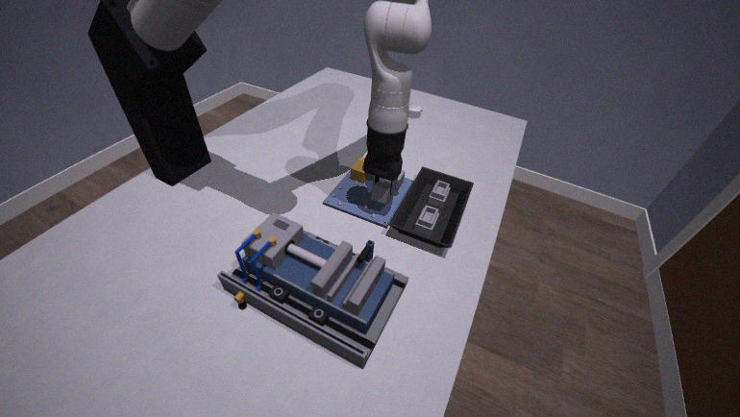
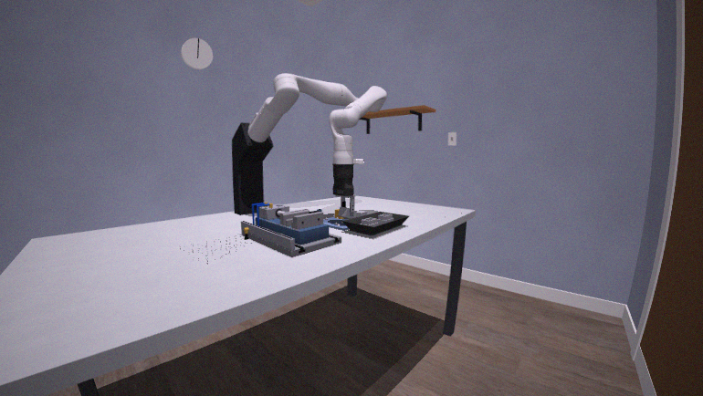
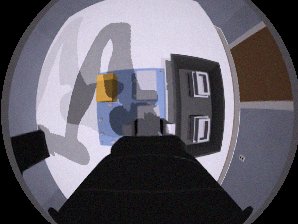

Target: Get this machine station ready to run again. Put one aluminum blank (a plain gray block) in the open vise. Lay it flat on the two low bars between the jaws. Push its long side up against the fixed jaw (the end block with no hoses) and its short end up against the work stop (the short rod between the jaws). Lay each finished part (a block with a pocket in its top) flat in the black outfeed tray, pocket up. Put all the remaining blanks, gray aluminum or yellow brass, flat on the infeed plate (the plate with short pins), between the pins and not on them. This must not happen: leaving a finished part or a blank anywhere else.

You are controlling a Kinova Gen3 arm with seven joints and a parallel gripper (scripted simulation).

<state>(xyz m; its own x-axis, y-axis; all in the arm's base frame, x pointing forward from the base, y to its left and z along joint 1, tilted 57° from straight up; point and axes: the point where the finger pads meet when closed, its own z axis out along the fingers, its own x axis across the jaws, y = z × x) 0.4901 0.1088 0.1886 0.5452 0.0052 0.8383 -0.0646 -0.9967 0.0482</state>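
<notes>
The gray aluminum blank is 3 cm below my hand. Also, from my hand: black outfeed tray: 12 cm ahead, 7 cm below, 2 cm to the left; then infeed plate: 7 cm below, 4 cm to the left, 4 cm behind; then yellow brass blank: 9 cm to the left, 8 cm behind, 5 cm below.
</notes>
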